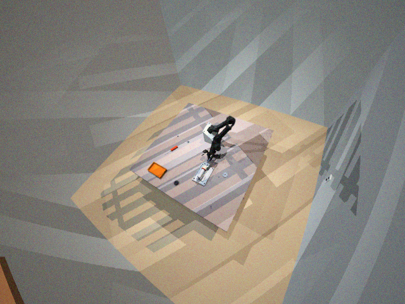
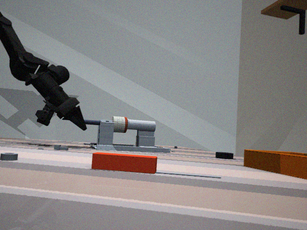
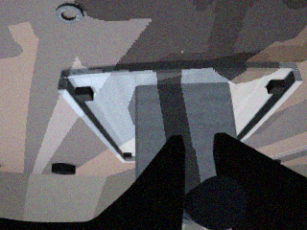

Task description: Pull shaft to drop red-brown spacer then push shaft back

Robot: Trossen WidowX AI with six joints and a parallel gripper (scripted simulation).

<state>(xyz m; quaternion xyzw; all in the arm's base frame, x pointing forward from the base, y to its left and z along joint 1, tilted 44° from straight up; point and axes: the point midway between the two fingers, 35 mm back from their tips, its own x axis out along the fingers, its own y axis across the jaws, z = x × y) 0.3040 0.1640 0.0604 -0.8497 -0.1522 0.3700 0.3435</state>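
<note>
Right now the red-brown spacer is 120 mm ahead of my gripper tip and 20 mm above it. The rest, counted from my gripper tip: black ring: 360 mm ahead, 210 mm to the right, 50 mm below; orange tray: 500 mm to the right, 340 mm ahead, 50 mm below.
</note>
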